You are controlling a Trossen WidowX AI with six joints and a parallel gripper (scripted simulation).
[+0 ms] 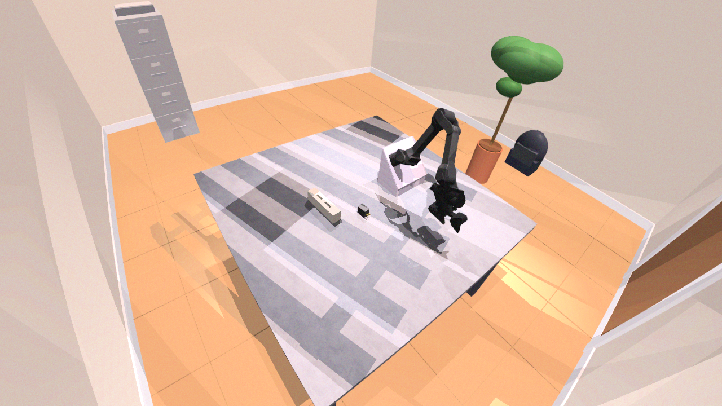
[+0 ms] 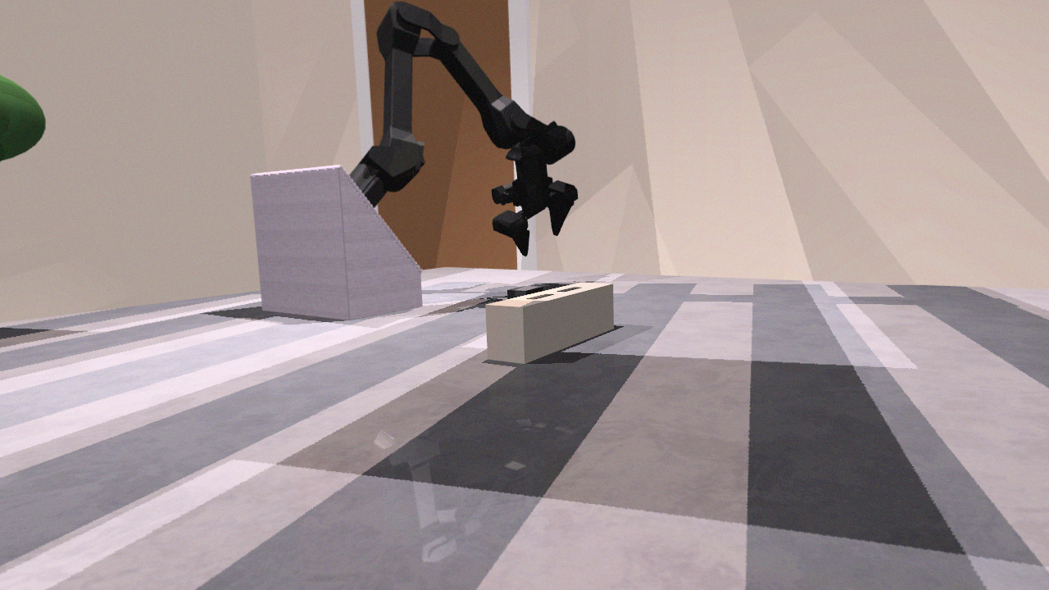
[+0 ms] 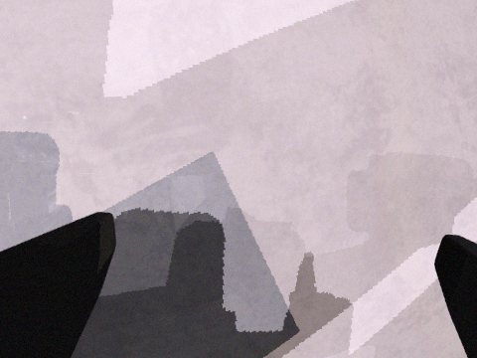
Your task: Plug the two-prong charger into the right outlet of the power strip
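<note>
Right now my gripper tip is 33 cm to the left of the black two-prong charger, 20 cm short of it and 6 cm above it.
</note>
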